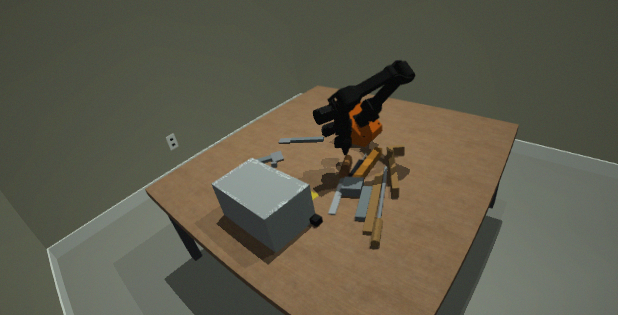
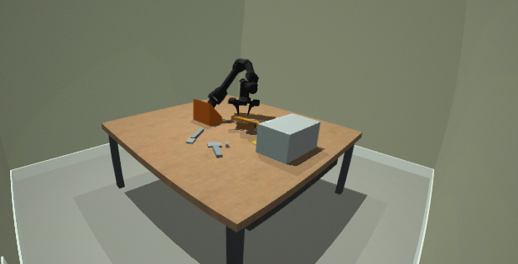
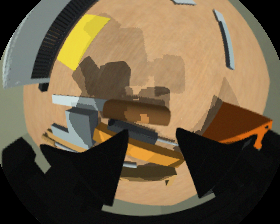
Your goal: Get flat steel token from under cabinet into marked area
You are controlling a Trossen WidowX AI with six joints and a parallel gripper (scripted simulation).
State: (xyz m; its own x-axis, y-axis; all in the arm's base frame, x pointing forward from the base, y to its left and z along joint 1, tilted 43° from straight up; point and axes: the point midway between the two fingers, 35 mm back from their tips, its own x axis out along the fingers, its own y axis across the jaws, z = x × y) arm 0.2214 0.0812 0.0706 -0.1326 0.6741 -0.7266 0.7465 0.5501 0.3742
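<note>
Now: the orange bar 5 cm behind my gripper tip, 7 cm to the left of it and 6 cm below it. Round my gripper tip: grey block 9 cm ahead, 12 cm to the left, 6 cm below; then wooden stick 10 cm ahead, 22 cm to the left, 7 cm below; then grey t-piece 17 cm ahead, 33 cm to the right, 7 cm below.
</note>
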